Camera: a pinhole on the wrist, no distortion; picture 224 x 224 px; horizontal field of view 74.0 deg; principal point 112.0 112.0 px. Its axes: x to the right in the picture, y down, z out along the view. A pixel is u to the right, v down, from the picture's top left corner.
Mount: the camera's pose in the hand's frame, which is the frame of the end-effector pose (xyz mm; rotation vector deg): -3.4 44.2 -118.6 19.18 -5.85 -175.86
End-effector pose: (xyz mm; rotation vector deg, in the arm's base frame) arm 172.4 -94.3 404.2 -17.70 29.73 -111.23
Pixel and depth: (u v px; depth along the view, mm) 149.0 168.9 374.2
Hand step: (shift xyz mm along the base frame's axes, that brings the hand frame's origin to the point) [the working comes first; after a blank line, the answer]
In the camera's frame: 93.2 143.3 374.2

108.1 131.5 249.2
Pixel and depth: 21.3 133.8 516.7
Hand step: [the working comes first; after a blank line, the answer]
In the camera's frame: -315.3 75.8 516.7

134.5 -283.4 386.6
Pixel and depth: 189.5 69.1 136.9
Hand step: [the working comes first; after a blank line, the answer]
In the camera's frame: 71.4 -39.5 136.9

111.6 65.1 -43.7
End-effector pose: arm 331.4 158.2 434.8 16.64 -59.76 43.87
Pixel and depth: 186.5 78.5 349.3
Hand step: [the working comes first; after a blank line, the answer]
In the camera's frame: 175.1 -78.7 349.3

-281.9 -113.7 -146.8
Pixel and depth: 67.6 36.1 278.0
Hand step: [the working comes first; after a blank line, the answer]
In the camera's frame: -83.0 -142.0 278.0

-246.8 63.1 61.2
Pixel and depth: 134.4 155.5 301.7
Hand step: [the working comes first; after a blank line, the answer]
In the camera's frame: 45.5 88.3 301.7

-125.6 -162.8 -5.0
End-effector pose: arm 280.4 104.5 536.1 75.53 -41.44 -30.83
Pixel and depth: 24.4 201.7 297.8
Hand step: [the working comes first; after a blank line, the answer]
In the camera's frame: -175.5 179.7 297.8

-83.9 -248.1 -66.1
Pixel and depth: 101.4 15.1 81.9
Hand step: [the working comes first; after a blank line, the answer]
In the camera's frame: -5.8 -53.4 81.9

13.7 59.4 94.1
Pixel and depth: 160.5 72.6 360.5
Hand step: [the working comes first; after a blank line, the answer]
In the camera's frame: 117.6 -95.6 360.5

-290.4 38.7 135.8
